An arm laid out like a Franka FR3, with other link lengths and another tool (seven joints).
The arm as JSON. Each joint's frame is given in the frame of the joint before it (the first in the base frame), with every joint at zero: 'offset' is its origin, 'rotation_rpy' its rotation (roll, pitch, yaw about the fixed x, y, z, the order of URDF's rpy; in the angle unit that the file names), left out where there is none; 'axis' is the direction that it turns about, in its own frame. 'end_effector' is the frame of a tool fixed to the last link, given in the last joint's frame.
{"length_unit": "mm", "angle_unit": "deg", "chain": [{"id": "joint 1", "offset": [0.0, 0.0, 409.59], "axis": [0.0, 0.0, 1.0]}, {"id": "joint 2", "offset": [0.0, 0.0, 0.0], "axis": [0.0, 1.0, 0.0]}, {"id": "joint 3", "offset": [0.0, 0.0, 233.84], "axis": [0.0, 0.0, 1.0]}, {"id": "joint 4", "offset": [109.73, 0.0, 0.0], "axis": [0.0, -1.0, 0.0]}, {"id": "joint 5", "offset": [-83.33, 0.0, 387.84], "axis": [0.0, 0.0, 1.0]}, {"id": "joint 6", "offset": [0.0, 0.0, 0.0], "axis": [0.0, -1.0, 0.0]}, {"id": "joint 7", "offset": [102.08, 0.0, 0.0], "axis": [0.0, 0.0, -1.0]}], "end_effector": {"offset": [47.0, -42.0, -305.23], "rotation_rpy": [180.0, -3.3, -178.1]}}
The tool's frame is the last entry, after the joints.
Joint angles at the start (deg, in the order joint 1, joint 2, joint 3, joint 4, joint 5, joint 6, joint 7): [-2.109, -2.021, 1.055, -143.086, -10.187, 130.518, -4.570]
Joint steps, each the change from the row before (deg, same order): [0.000, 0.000, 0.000, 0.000, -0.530, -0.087, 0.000]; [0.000, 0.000, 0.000, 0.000, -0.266, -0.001, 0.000]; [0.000, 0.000, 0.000, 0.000, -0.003, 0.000, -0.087]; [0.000, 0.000, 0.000, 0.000, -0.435, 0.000, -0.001]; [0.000, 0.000, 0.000, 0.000, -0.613, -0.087, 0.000]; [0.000, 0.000, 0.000, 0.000, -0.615, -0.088, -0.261]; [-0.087, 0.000, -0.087, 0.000, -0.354, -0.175, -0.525]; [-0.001, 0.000, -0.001, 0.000, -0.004, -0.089, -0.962]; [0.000, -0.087, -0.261, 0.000, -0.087, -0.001, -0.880]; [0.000, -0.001, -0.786, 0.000, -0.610, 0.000, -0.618]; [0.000, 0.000, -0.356, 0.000, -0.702, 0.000, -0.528]
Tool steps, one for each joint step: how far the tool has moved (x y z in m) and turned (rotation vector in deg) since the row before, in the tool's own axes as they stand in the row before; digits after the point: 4 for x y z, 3 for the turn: [0.0004, -0.0012, 0.0000, 0.410, 0.132, -0.321]; [0.0000, -0.0006, -0.0001, 0.211, 0.024, -0.161]; [-0.0001, 0.0001, 0.0000, 0.007, 0.000, -0.089]; [-0.0001, -0.0010, -0.0002, 0.345, 0.038, -0.264]; [0.0004, -0.0014, -0.0001, 0.476, 0.140, -0.370]; [0.0002, -0.0012, -0.0001, 0.493, 0.142, -0.631]; [0.0010, -0.0017, 0.0006, 0.240, 0.226, -0.572]; [-0.0003, 0.0008, 0.0002, 0.046, 0.089, -0.962]; [0.0000, -0.0018, -0.0004, 0.064, -0.045, -0.667]; [0.0024, -0.0071, 0.0012, 0.274, 0.153, -0.239]; [0.0010, -0.0040, 0.0004, 0.473, 0.130, -0.611]
